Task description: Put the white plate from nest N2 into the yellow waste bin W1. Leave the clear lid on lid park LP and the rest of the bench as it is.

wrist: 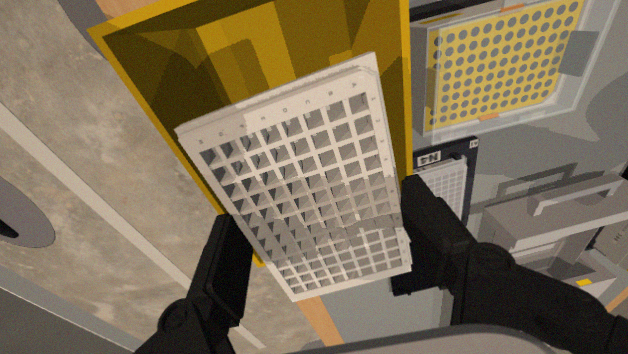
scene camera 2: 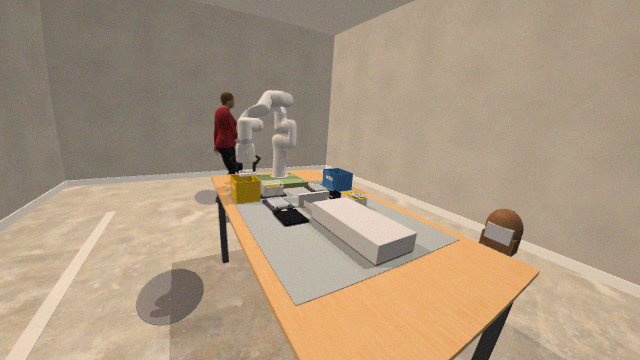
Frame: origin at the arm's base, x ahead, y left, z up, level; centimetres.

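Seen in the pictures: gripper, fingertip midpoint: point(wrist: 320, 214) point(scene camera 2: 245, 172); arm's base, link origin: point(scene camera 2: 279, 176).
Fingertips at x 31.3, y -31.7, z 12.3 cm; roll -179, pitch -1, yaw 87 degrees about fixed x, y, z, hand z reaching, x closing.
Note:
Pixels of each thing's top centre, then the offset from my fingertips to it. "spot": a spot on its surface instead.
- yellow waste bin, top centre: point(wrist: 302, 161) point(scene camera 2: 244, 177) dx -1.4, dy -0.4, dz -3.3 cm
- nest marked N4, top centre: point(wrist: 432, 205) point(scene camera 2: 278, 201) dx +16.6, dy +13.4, dz -13.1 cm
- grey device with a handle, surface spot: point(wrist: 530, 225) spot: dx +21.6, dy +25.5, dz -9.8 cm
- black nest, top centre: point(wrist: 426, 274) point(scene camera 2: 290, 213) dx +34.3, dy +13.1, dz -13.1 cm
- blue bin, top centre: point(scene camera 2: 337, 171) dx -1.8, dy +64.2, dz -3.3 cm
My gripper point(scene camera 2: 246, 170) point(wrist: 320, 214) is shut on the white plate point(scene camera 2: 247, 173) point(wrist: 305, 165), a finger at each long side. The plate has a grid of square wells. In the scene view it hangs close above the rim of the yellow waste bin point(scene camera 2: 245, 190) point(wrist: 409, 100). In the wrist view the plate's far part overlaps the bin's opening, and its near end reaches past the bin's near edge. A clear lid point(wrist: 592, 82) shows around a yellow grid of round holes at the upper right. The labels N2, W1 and LP are not readable.
A nest marked N4 point(wrist: 470, 185) holds another white plate point(wrist: 447, 187) beside the bin. A grey device with a handle point(wrist: 530, 225) stands nearby. A long white box point(scene camera 2: 365, 225), a black nest point(scene camera 2: 291, 217) and a blue bin point(scene camera 2: 337, 180) are on the table. A person point(scene camera 2: 225, 127) stands behind.

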